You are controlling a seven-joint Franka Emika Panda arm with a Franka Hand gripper.
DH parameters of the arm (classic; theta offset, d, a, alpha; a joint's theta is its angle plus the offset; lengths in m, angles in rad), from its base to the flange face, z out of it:
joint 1: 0 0.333 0 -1.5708
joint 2: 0 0 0 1.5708
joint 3: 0 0.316 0.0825 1.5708
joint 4: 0 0 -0.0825 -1.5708
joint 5: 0 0.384 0 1.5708
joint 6: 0 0 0.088 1.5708
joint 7: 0 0.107 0 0
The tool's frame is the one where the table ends.
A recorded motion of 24 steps. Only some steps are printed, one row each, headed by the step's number.
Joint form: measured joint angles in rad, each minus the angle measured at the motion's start. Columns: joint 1, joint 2, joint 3, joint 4, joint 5, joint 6, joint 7.
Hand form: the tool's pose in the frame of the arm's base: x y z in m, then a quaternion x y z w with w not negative. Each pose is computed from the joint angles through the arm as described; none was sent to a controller.
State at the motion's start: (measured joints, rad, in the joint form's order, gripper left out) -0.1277 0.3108 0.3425 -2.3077 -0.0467 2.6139 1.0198
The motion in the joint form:
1: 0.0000 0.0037 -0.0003 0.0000 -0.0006 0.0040 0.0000
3: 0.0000 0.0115 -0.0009 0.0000 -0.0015 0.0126 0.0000
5: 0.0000 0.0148 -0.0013 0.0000 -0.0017 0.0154 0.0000
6: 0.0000 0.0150 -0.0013 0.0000 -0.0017 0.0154 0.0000
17: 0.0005 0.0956 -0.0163 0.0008 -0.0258 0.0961 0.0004
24: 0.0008 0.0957 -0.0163 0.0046 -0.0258 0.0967 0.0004
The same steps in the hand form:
1: 0.5150 0.1172 0.2180 -0.92400 0.38023 0.01677 0.03709
3: 0.5151 0.1171 0.2148 -0.92386 0.38042 0.01688 0.03835
5: 0.5150 0.1170 0.2134 -0.92376 0.38063 0.01729 0.03865
6: 0.5150 0.1170 0.2133 -0.92376 0.38063 0.01738 0.03862
17: 0.5141 0.1129 0.1800 -0.92349 0.38047 0.01869 0.04538
24: 0.5157 0.1131 0.1812 -0.92346 0.38047 0.01690 0.04655

